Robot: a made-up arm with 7 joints. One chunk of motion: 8 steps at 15 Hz.
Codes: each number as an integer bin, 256 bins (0 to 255) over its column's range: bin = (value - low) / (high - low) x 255, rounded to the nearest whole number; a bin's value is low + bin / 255 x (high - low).
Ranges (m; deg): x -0.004..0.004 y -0.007..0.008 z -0.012..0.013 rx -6..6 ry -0.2..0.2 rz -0.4..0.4
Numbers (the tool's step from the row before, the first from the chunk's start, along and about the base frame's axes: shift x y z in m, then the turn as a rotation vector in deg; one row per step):
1: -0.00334 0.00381 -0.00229 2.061 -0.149 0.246
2: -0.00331 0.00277 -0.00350 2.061 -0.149 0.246
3: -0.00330 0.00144 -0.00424 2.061 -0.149 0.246
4: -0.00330 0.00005 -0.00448 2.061 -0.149 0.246
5: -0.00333 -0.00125 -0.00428 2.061 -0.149 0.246
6: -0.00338 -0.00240 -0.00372 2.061 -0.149 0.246
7: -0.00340 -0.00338 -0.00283 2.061 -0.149 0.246
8: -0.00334 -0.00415 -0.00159 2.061 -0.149 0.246
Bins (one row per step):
1: 21 184 99 171 33 206
2: 22 166 87 171 33 206
3: 22 143 79 171 33 206
4: 22 120 77 171 33 206
5: 21 98 79 171 33 206
6: 20 78 84 171 33 206
7: 19 62 94 171 33 206
8: 21 48 106 171 33 206

